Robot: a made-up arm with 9 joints.
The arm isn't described. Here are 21 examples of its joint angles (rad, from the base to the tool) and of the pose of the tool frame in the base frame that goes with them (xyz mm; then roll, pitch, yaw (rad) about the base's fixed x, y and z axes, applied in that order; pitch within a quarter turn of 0, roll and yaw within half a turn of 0).
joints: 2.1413 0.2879 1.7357 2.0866 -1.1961 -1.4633 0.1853 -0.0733 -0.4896
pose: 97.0 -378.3 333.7 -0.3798 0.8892 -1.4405
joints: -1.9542 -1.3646 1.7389 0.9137 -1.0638 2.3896 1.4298 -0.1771 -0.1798
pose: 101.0 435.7 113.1 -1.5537 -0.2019 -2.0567
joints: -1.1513 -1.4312 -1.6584 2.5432 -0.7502 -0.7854 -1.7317 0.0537 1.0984
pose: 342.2 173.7 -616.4 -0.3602 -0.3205 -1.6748
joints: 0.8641 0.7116 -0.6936 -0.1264 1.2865 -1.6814 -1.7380 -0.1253 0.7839
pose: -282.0 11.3 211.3 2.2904 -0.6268 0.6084
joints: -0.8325 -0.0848 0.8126 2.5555 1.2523 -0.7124 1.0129 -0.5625 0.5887
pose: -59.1 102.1 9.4 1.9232 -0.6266 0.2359
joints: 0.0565 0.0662 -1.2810 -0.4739 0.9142 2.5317 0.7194 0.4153 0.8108
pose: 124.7 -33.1 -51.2 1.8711 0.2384 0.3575
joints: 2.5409 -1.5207 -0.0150 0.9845 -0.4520 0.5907 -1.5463 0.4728 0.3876
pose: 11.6 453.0 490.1 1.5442 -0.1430 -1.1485
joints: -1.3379 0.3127 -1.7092 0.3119 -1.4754 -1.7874 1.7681 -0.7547 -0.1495
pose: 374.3 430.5 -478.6 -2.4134 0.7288 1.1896
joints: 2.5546 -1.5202 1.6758 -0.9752 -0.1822 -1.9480 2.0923 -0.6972 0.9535
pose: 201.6 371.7 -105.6 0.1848 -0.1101 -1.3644
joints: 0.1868 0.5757 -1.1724 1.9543 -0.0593 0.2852 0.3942 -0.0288 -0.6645
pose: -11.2 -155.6 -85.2 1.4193 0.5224 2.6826
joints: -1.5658 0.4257 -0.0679 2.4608 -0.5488 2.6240 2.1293 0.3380 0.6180
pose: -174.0 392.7 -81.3 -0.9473 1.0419 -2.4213
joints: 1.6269 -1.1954 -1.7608 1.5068 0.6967 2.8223 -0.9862 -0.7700 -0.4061
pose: -85.0 106.2 525.7 -1.0666 0.9108 -1.2592
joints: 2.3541 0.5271 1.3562 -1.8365 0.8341 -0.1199 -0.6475 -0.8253 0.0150
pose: -18.2 -103.0 128.1 -2.6991 -0.2947 0.6375
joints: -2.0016 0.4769 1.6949 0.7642 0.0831 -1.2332 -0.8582 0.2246 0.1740
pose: -137.9 455.2 191.5 1.8494 -0.0454 -0.7710
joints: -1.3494 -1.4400 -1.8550 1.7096 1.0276 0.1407 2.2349 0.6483 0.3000
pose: 303.8 -159.4 -321.9 0.3046 -0.7266 -2.7644
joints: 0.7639 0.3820 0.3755 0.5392 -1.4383 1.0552 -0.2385 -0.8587 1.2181
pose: -171.1 -438.1 44.6 0.5746 0.0860 2.4860
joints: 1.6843 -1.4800 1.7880 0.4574 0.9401 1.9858 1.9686 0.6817 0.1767
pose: -6.8 460.1 455.8 -2.6270 0.2139 -1.7311
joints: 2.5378 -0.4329 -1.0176 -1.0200 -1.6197 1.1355 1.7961 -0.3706 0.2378
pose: -147.9 513.7 -85.8 0.2617 -0.0925 -0.7205
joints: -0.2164 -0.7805 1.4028 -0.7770 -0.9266 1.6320 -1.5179 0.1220 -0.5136
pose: 50.7 73.3 199.0 -0.5661 0.6442 2.8620
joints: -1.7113 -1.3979 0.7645 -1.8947 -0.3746 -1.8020 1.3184 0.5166 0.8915
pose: 250.2 318.4 150.9 -2.6707 -1.1726 -2.3814
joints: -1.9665 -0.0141 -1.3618 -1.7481 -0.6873 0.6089 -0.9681 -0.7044 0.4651
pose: 249.1 377.6 -278.2 -1.4539 0.9657 -2.6115
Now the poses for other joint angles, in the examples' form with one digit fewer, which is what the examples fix.
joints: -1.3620 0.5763 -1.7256 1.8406 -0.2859 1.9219 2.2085 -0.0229 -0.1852
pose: -86 157 -375 1.655 0.145 1.285
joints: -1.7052 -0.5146 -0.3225 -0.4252 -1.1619 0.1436 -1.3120 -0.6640 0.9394
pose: 264 200 -574 -0.851 -0.550 2.936
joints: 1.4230 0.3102 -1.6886 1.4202 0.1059 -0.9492 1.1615 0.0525 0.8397
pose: -204 -299 565 -2.986 0.400 -1.972
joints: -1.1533 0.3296 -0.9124 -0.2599 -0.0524 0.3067 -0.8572 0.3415 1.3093
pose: -56 312 -536 -1.114 0.250 -2.305
